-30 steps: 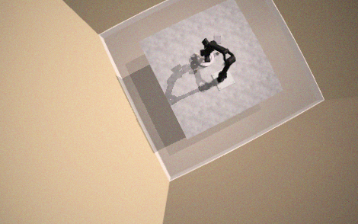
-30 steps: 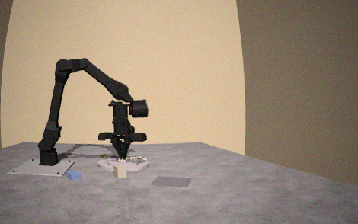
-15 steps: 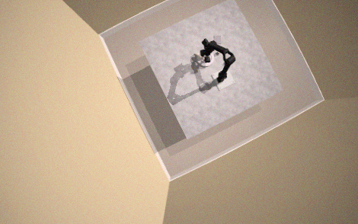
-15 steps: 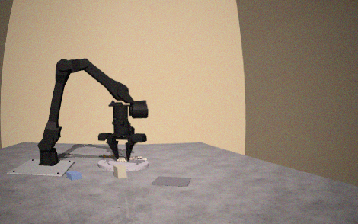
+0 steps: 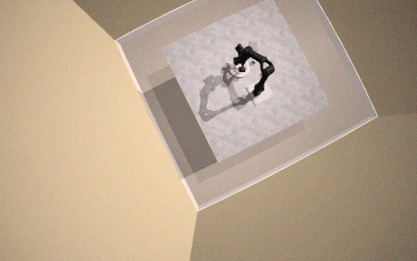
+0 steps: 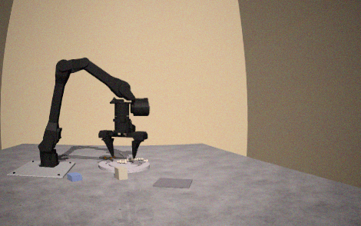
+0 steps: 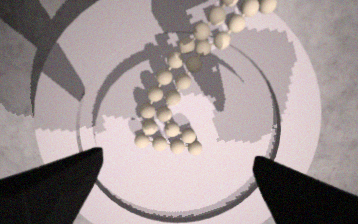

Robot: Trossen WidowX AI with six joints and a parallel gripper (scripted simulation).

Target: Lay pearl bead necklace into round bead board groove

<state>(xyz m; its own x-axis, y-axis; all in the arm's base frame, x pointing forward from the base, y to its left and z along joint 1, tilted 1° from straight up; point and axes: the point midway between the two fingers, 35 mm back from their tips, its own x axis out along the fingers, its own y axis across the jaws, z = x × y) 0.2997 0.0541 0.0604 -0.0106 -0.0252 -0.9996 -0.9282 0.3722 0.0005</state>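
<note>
Right now my gripper tip is 30 mm above the round bead board. Also, from my gripper tip: flat grey plate: 150 mm ahead, 230 mm to the right, 30 mm below; then cream cube: 170 mm to the right, 20 mm below; then blue block: 150 mm behind, 200 mm to the right, 30 mm below.
</note>
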